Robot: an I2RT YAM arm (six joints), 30 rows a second.
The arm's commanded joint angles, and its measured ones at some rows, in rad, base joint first. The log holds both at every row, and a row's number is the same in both.
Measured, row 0:
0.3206, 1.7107, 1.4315, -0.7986, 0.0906, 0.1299
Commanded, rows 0 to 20:
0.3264, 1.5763, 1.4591, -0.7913, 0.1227, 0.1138
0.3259, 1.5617, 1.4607, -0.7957, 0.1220, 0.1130
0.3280, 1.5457, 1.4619, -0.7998, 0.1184, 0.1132
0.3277, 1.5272, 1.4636, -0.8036, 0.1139, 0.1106
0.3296, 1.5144, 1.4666, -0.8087, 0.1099, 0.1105
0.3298, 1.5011, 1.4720, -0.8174, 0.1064, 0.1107
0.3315, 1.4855, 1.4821, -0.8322, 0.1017, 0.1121
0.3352, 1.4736, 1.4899, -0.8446, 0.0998, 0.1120
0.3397, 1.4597, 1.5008, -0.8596, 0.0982, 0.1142
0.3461, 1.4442, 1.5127, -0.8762, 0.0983, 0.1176
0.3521, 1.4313, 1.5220, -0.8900, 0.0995, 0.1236
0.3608, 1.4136, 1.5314, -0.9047, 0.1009, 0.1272
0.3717, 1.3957, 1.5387, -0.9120, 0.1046, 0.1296
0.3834, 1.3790, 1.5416, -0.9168, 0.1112, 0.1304
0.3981, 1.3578, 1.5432, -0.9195, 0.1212, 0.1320
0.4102, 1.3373, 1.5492, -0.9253, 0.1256, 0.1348
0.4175, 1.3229, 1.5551, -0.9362, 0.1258, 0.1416
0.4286, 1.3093, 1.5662, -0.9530, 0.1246, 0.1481
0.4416, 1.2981, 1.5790, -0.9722, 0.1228, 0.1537
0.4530, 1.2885, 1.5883, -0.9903, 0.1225, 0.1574
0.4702, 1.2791, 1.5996, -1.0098, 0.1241, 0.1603
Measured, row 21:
0.4427, 1.3506, 1.5394, -0.9867, 0.1047, 0.1368
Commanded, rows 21 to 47:
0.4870, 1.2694, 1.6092, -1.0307, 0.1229, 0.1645
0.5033, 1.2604, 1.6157, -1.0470, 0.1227, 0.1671
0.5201, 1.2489, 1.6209, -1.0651, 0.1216, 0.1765
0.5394, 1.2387, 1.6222, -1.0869, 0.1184, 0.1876
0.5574, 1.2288, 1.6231, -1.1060, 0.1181, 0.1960
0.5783, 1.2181, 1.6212, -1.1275, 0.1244, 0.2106
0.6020, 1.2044, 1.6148, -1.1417, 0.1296, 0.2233
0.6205, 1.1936, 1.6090, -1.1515, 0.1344, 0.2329
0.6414, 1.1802, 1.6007, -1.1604, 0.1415, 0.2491
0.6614, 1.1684, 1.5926, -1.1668, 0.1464, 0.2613
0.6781, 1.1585, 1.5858, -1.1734, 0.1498, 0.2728
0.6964, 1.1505, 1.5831, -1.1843, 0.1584, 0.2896
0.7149, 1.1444, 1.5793, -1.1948, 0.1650, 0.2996
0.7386, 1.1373, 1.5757, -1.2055, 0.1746, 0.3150
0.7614, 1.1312, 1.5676, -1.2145, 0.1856, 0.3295
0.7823, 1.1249, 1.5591, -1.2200, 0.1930, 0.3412
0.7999, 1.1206, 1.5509, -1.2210, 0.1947, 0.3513
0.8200, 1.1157, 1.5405, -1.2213, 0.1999, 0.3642
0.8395, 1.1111, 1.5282, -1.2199, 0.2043, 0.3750
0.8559, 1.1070, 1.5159, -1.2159, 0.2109, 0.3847
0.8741, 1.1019, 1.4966, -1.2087, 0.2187, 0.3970
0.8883, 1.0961, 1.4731, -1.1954, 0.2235, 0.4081
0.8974, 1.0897, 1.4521, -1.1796, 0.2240, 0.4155
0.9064, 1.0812, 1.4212, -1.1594, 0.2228, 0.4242
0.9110, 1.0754, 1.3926, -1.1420, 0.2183, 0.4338
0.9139, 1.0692, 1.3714, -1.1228, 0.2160, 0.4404
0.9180, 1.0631, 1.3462, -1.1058, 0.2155, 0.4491
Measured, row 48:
0.9077, 1.1061, 1.3781, -1.2037, 0.1791, 0.3965
